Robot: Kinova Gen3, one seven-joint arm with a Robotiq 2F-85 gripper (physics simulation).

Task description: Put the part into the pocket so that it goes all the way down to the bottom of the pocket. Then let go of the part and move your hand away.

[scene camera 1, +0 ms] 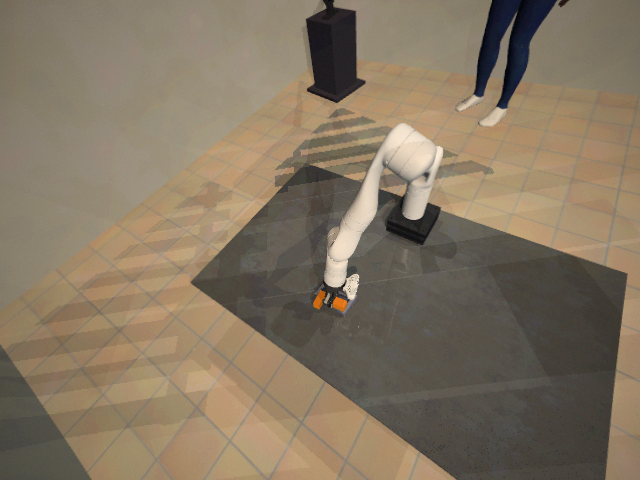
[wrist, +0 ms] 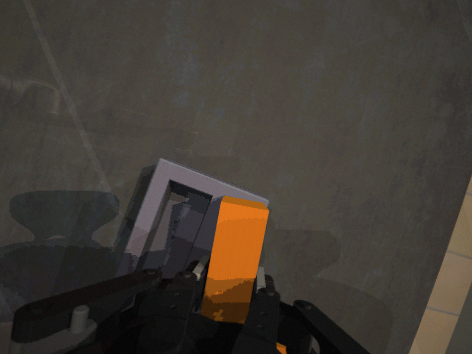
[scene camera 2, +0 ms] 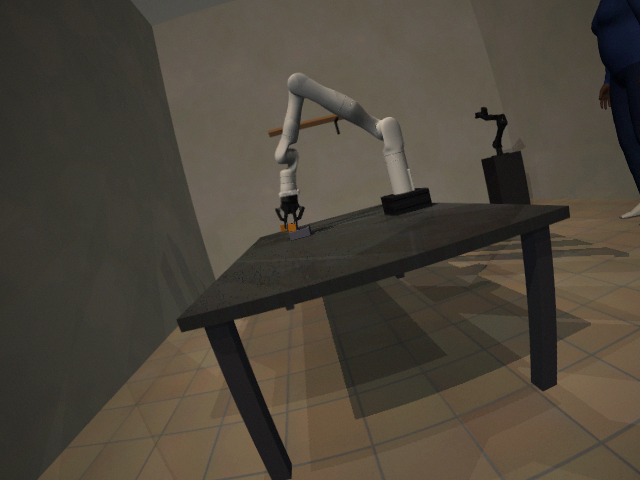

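Pixels of known places: gripper, fingertip midpoint: [scene camera 1: 331, 302] [wrist: 231, 273] [scene camera 2: 291, 229]; arm's base, origin of the base link: [scene camera 1: 412, 211] [scene camera 2: 403, 192].
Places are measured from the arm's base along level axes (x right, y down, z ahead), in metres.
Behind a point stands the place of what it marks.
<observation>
The orange part [scene camera 1: 339, 303] @(x -0.045, y 0.011, z 0.515 m) [scene camera 2: 292, 227] @(x -0.065, y 0.025, z 0.505 m) [wrist: 236, 245] @(x -0.040, y 0.012, z 0.511 m) has a long straight arm and a second section that shows at its other end in scene camera 1. My gripper [scene camera 1: 329, 299] @(x -0.011, y 0.038, z 0.526 m) [wrist: 231, 273] @(x -0.011, y 0.038, z 0.526 m) is shut on the long arm, one finger on each side. The grey block with the pocket [scene camera 2: 299, 234] @(x -0.068, y 0.062, z 0.483 m) [wrist: 190, 175] @(x -0.062, y 0.043, z 0.463 m) lies on the table under the part. In the wrist view, the long arm lies over the block's right wall, right of the dark pocket opening [wrist: 187, 230] @(x -0.013, y 0.074, z 0.482 m), and is turned slightly against the walls. The near part of the pocket is hidden by the gripper. Whether the part touches the rim I cannot tell.
The dark table [scene camera 1: 465, 330] @(x -0.412, y 0.079, z 0.277 m) [scene camera 2: 361, 248] @(x -0.594, y 0.079, z 0.226 m) carries the arm's black base [scene camera 1: 413, 223] @(x -0.039, y 0.002, z 0.051 m) [scene camera 2: 406, 201] @(x -0.098, y 0.034, z 0.013 m). The table's edge is near the block on its outer side. A dark pedestal [scene camera 1: 332, 54] [scene camera 2: 506, 178] and a person [scene camera 1: 509, 51] [scene camera 2: 622, 62] stand beyond the table.
</observation>
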